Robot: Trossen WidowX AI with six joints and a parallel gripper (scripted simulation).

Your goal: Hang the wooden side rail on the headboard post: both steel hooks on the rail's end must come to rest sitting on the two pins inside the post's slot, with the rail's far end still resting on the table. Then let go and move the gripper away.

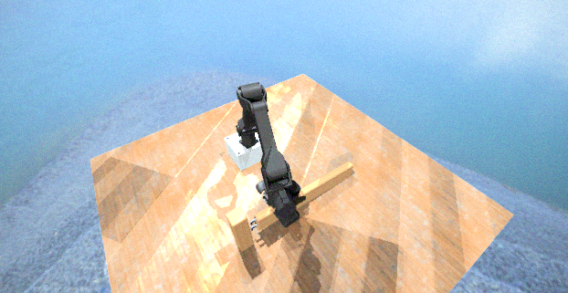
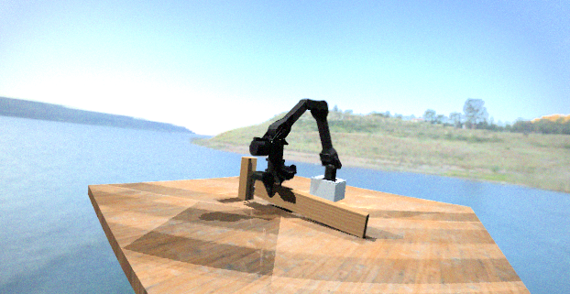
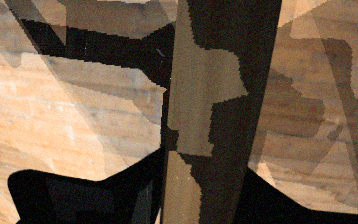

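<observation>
Right now my gripper tip is 14 cm to the left of the headboard post, 4 cm below it and 2 cm past it.
</observation>
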